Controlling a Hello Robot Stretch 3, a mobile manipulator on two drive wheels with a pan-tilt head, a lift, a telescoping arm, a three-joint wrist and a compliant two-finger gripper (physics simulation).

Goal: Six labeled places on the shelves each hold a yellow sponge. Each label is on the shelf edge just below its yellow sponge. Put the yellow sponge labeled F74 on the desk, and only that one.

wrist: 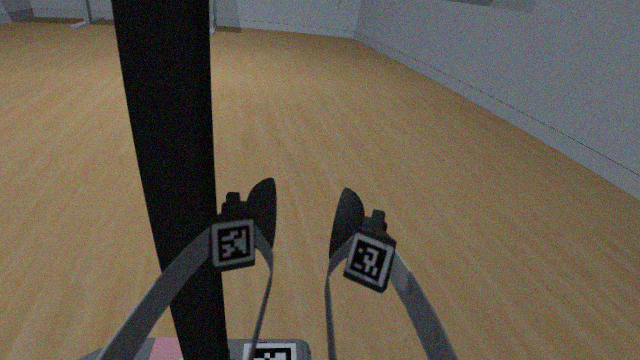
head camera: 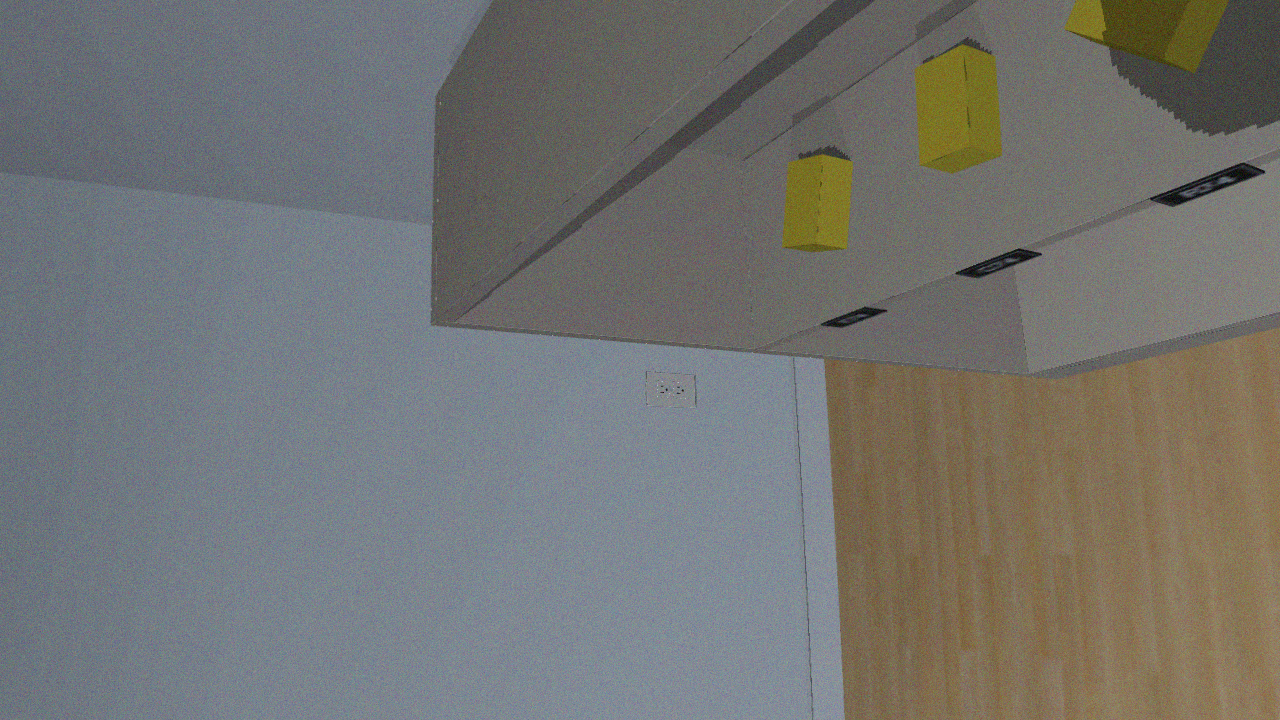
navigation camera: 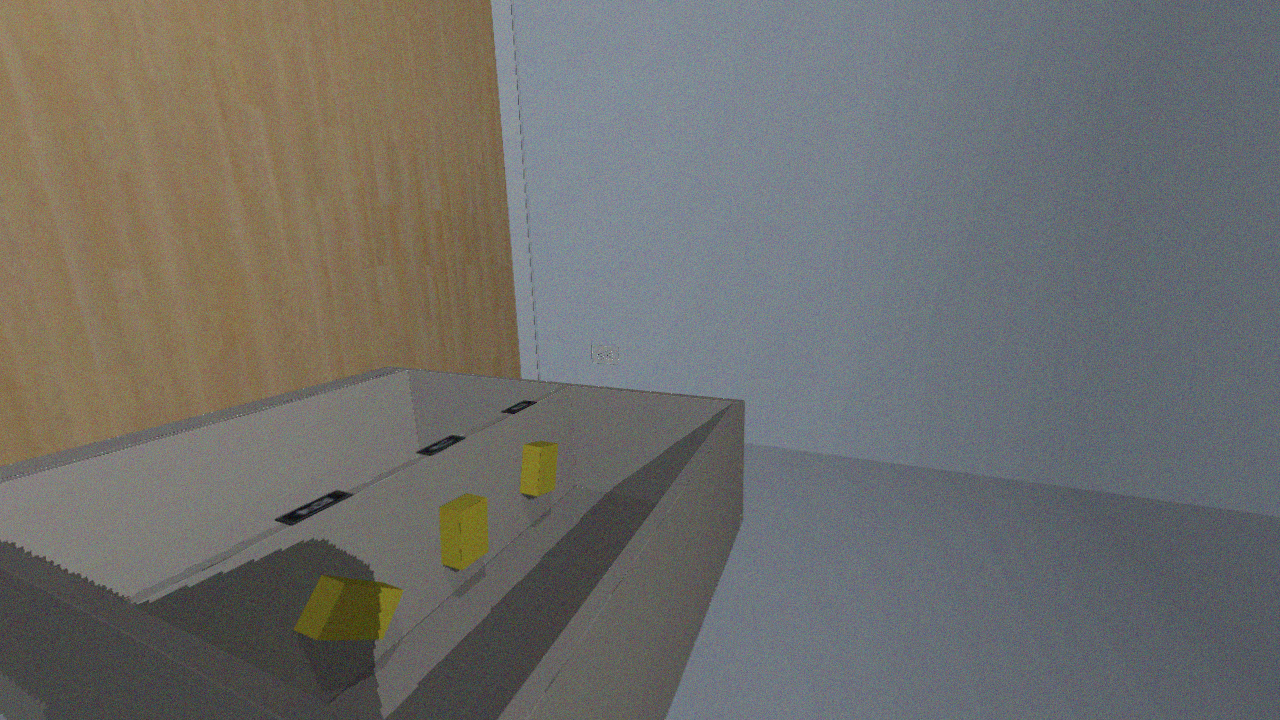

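Three yellow sponges show on the shelf unit: the far one (head camera: 817, 204) (navigation camera: 538, 469), the middle one (head camera: 957, 109) (navigation camera: 463, 532) and the near one (head camera: 1154, 35) (navigation camera: 349, 608), which the head camera view cuts off at the top. Dark labels sit on the shelf edge: the far label (head camera: 854, 317) (navigation camera: 519, 406), the middle label (head camera: 998, 263) (navigation camera: 441, 445) and the near label (head camera: 1208, 184) (navigation camera: 313, 507). Their text is too small and slanted to read. My gripper (wrist: 305, 208) is open and empty above the floor, away from the sponges. The desk does not show.
The shelf unit (head camera: 572, 152) (navigation camera: 684, 555) shows its outer panel. A pale wall (head camera: 358, 501) (navigation camera: 895, 223) with an outlet (head camera: 670, 389) (navigation camera: 605, 354) stands behind it. A black upright bar (wrist: 170, 125) stands left of my fingers over the wood floor (wrist: 450, 200). A wall (wrist: 550, 75) runs along the right.
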